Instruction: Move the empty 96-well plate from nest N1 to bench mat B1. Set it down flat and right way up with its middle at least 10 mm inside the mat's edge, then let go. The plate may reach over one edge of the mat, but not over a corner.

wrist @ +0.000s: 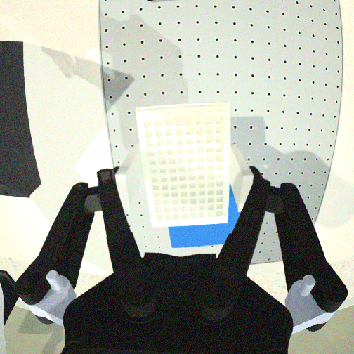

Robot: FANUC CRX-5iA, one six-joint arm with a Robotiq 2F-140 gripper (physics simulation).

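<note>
My gripper (185,157) is shut on the white 96-well plate (187,160), with a pale pad on each long side. The plate looks level, with its open wells facing the camera. Its shadow falls apart from it on the right, so it is held above the surface. A flat blue rectangle (200,236), which looks like mat B1, lies below the plate's near end. It shows past the plate's lower edge and lower right side; the plate and the right finger hide the rest. No label shows on it. Nest N1 cannot be made out.
A grey board with rows of holes (295,90) lies under the plate and reaches far beyond it. A dark flat panel (12,120) is at the left edge, beyond a pale surface. Shadows of the arm fall across the board.
</note>
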